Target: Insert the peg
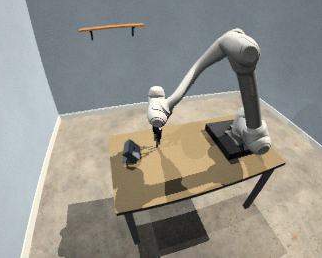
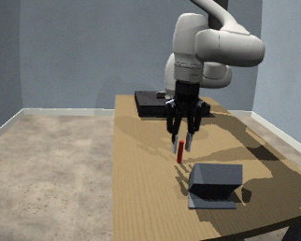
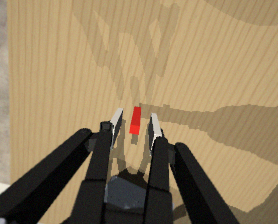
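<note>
Right now my hand is 4 cm above the red peg.
</note>
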